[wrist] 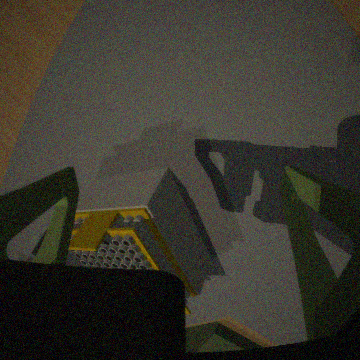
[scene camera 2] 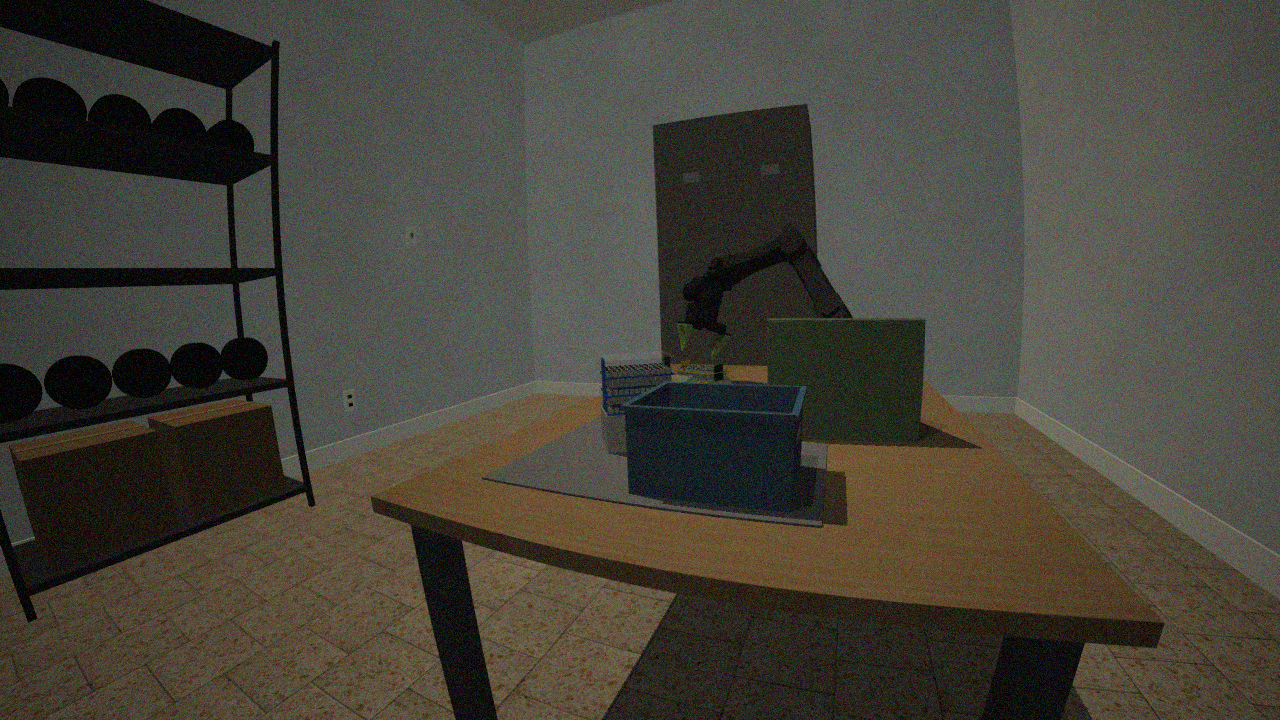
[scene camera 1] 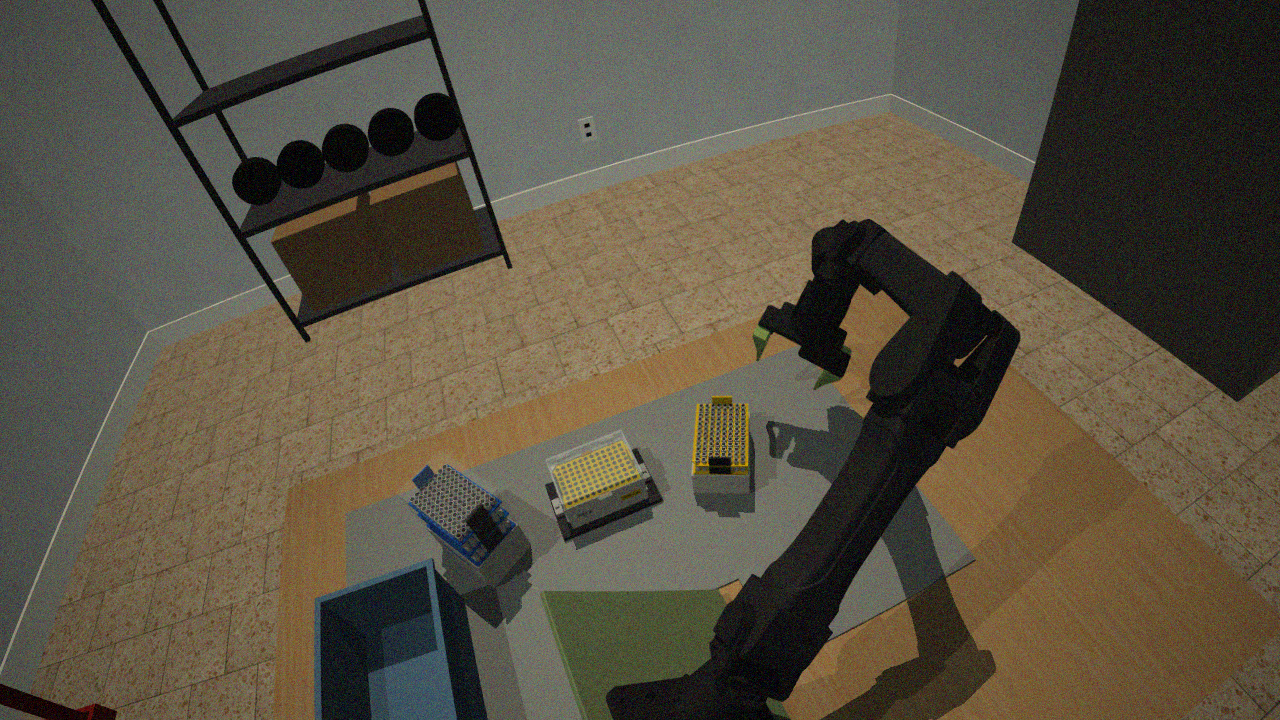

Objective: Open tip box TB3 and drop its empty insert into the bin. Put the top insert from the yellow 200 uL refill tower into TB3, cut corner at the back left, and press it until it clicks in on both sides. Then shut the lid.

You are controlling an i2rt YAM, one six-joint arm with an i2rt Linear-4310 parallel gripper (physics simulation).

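The yellow refill tower (scene camera 1: 721,431) (wrist: 117,245) stands on the grey mat, with a yellow-edged grid insert on top and a yellow tab at its far end. The tip box, TB3 by its look (scene camera 1: 597,479), stands left of it in a dark holder; its yellow grid shows under what looks like a clear, closed lid. The blue bin (scene camera 1: 452,644) (scene camera 2: 711,456) is at the near left. My gripper (scene camera 1: 789,368) (scene camera 2: 699,351) (wrist: 179,177) is open and empty, above the mat's far right part, right of and beyond the yellow tower. The wrist view cuts off part of the tower.
A blue tower (scene camera 1: 460,512) (scene camera 2: 633,385) stands left of the tip box, near the bin. A green block (scene camera 1: 626,635) (scene camera 2: 845,380) stands beside the arm's base. The grey mat (scene camera 1: 626,564) (scene camera 2: 554,470) lies on the wooden table (scene camera 1: 1100,582) (scene camera 2: 939,537).
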